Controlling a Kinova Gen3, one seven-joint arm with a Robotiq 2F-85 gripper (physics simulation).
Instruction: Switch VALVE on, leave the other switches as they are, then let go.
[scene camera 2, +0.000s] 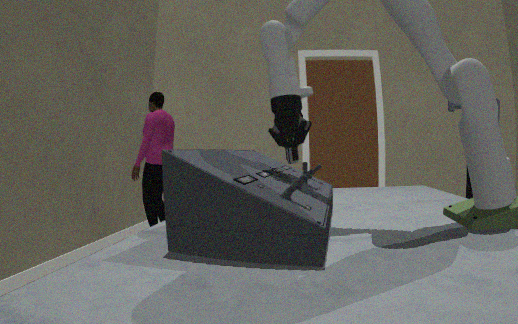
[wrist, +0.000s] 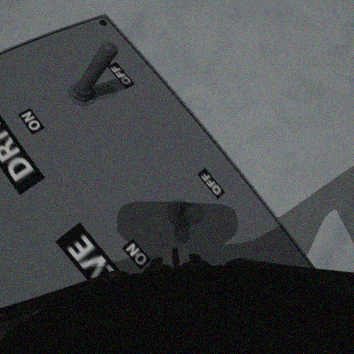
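Where they show: gripper, fingertip midpoint: (scene camera 2: 292, 163) (wrist: 175, 263); arm's base, link origin: (scene camera 2: 493, 202).
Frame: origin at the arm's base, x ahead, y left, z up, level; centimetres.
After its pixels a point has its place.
Note:
The grey console (scene camera 2: 245, 220) {x 56.3, y 7.9, z 2.5 cm} (wrist: 115, 165) {x 42.2, y -26.2, z 5.5 cm} has a sloping panel with lever switches. In the wrist view the VALVE label (wrist: 86, 250) {x 47.9, y -24.4, z 7.7 cm} is partly hidden by the gripper body. Beside it are an ON label (wrist: 136, 253) {x 46.5, y -21.5, z 6.7 cm} and an OFF label (wrist: 211, 183) {x 39.1, y -19.1, z 3.2 cm}. Between them the dark VALVE lever (wrist: 181, 230) {x 43.6, y -19.5, z 5.1 cm} stands in shadow; its tip appears to lean to the ON side, away from OFF. My gripper (scene camera 2: 292, 156) {x 45.3, y -19.4, z 9.4 cm} (wrist: 175, 263) {x 45.3, y -19.4, z 9.4 cm} is shut and empty, above the panel and apart from the lever.
The DRIVE lever (wrist: 97, 70) {x 37.4, y -30.8, z 7.3 cm} leans toward its OFF label (wrist: 121, 74) {x 35.3, y -30.5, z 3.2 cm}. In the scene view a near lever (scene camera 2: 302, 183) {x 47.3, y 3.8, z 7.2 cm} rises from the panel, with another lever tip beside it. A person in pink (scene camera 2: 159, 135) stands behind the console at the left.

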